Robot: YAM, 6 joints.
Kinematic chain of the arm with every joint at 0, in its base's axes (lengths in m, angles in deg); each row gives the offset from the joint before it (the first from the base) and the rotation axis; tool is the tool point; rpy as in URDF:
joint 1: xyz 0 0 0.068 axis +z
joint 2: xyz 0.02 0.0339 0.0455 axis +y
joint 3: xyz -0.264 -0.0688 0 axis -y
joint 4: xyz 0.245 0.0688 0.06 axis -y
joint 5: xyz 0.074 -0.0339 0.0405 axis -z
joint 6: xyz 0.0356 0 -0.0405 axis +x
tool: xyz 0 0 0 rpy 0 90 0
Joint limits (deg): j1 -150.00..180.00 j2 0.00..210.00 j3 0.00..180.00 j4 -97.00..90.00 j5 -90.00..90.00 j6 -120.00..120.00
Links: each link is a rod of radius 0.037 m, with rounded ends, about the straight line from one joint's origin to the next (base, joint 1, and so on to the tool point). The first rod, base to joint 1, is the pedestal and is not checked.
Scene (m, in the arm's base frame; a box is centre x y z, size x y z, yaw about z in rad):
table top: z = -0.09
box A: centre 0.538 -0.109 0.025 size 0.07 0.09 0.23 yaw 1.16
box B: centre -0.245 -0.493 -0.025 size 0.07 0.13 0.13 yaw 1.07
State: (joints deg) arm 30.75 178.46 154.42 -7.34 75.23 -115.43
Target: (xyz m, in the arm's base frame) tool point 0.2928 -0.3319 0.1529
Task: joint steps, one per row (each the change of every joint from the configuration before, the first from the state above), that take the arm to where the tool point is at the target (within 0.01 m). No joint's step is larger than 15 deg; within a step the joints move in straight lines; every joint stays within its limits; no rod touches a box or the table.
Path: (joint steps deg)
1: -12.89 -12.75 -7.99 -4.35 -1.01 0.00
2: -12.89 -12.75 -8.00 -4.35 -1.00 0.00
3: -12.88 -12.74 -7.99 -4.35 -1.01 0.00
4: -12.04 -3.69 -11.87 -7.29 3.34 0.00
5: -12.03 -3.68 -11.87 -7.28 3.34 0.00
6: -12.03 -3.69 -11.87 -7.28 3.34 0.00

